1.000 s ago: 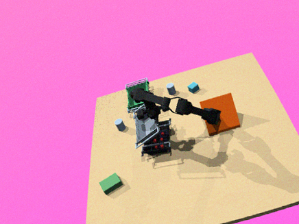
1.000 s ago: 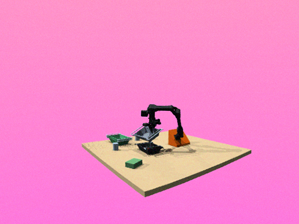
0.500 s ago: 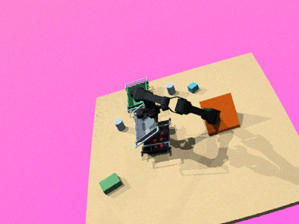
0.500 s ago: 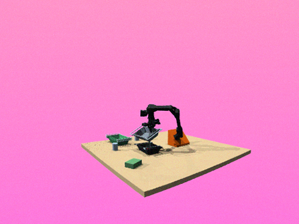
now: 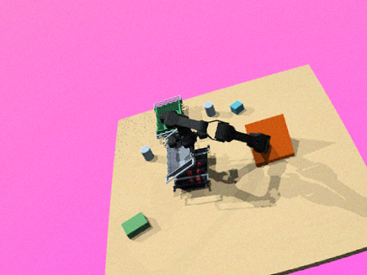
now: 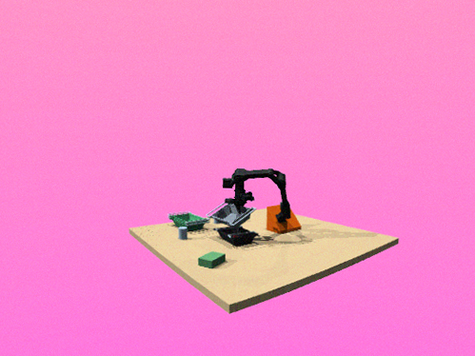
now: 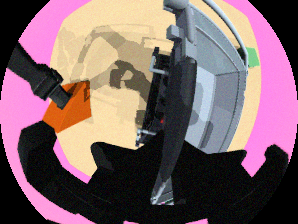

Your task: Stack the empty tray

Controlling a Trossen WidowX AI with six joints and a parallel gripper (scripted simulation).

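Right now my gripper tip is 6 cm short of the grey tray. From my gripper tip the other things lie so: green block: 33 cm ahead, 29 cm to the left, 14 cm below; blue cube: 41 cm to the right, 22 cm behind, 14 cm below.
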